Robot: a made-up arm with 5 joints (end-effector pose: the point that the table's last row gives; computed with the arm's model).
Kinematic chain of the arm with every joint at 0, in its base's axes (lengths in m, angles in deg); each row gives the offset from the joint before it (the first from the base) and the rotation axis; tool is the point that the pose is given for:
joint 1: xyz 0 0 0.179 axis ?
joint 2: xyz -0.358 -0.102 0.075 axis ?
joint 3: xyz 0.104 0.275 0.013 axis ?
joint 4: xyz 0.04 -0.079 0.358 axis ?
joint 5: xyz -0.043 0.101 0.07 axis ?
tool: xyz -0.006 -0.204 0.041
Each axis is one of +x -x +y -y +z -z.
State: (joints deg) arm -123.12 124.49 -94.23 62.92 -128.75
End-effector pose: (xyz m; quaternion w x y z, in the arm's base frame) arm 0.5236 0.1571 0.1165 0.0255 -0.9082 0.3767 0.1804
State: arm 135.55 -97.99 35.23 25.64 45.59
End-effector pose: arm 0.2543 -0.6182 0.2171 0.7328 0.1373 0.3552 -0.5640
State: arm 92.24 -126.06 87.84 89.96 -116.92
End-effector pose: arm 0.0559 -0.6679 0.4074 0.4660 0.2639 0.8289 -0.1618
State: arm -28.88 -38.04 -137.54 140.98 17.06
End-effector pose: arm -0.4096 -0.1314 0.5234 0.5714 -0.2809 0.7702 -0.0371
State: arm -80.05 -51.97 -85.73 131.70 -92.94
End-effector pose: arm -0.5379 -0.2681 0.0636 0.4827 -0.0505 0.7388 -0.4676
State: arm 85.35 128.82 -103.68 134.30 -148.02
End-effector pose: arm -0.3976 0.0687 0.3872 0.1505 0.0135 -0.3831 -0.9113
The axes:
joint 1: +y
joint 2: -x
joint 3: +z
joint 4: -x
joint 5: -y

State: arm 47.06 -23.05 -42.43 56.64 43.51
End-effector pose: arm 0.2555 -0.0643 0.8510 0.8849 -0.3870 0.2594 -0.0041
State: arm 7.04 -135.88 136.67 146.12 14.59
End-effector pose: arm -0.2862 -0.4908 0.1946 0.3284 -0.1679 -0.6078 -0.7032
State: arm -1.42 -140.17 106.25 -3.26 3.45
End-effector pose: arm -0.0680 -0.6497 0.0899 0.1565 0.5749 -0.7514 0.2836
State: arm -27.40 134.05 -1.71 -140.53 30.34
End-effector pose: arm -0.1450 -0.0861 -0.1602 0.8693 0.0568 -0.4909 0.0095
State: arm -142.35 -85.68 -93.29 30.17 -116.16
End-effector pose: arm 0.0951 -0.5544 -0.3446 0.7313 0.0967 0.4625 0.4919
